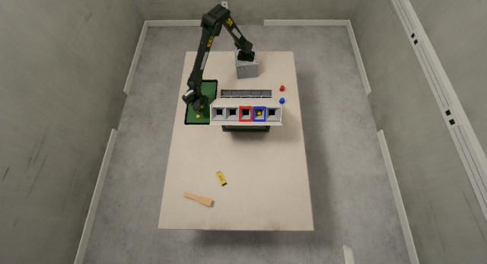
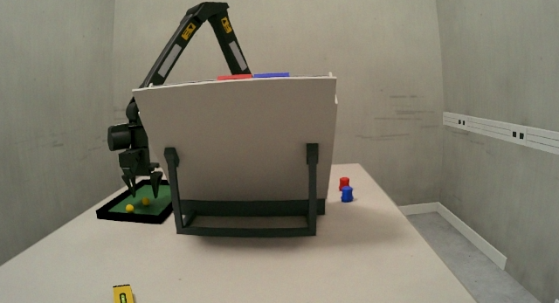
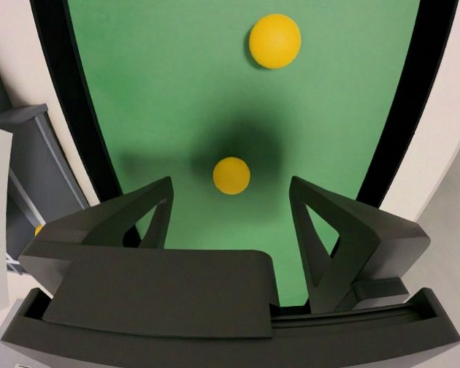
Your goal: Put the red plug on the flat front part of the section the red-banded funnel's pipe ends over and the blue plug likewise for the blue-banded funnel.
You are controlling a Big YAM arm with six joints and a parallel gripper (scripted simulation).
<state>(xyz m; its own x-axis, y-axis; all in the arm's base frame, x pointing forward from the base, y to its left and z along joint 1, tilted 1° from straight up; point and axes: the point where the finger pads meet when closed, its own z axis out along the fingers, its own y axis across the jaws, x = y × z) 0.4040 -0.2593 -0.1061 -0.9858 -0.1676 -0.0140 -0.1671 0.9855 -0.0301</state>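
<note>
My gripper is now 50 mm past the green marble tray, 30 mm above it and 20 mm to the left of it. Also, from my hand: blue band 430 mm to the left, 280 mm above, 150 mm ahead; cover 330 mm to the left, 170 mm above, 10 mm ahead; red band 350 mm to the left, 280 mm above, 160 mm ahead.
</note>
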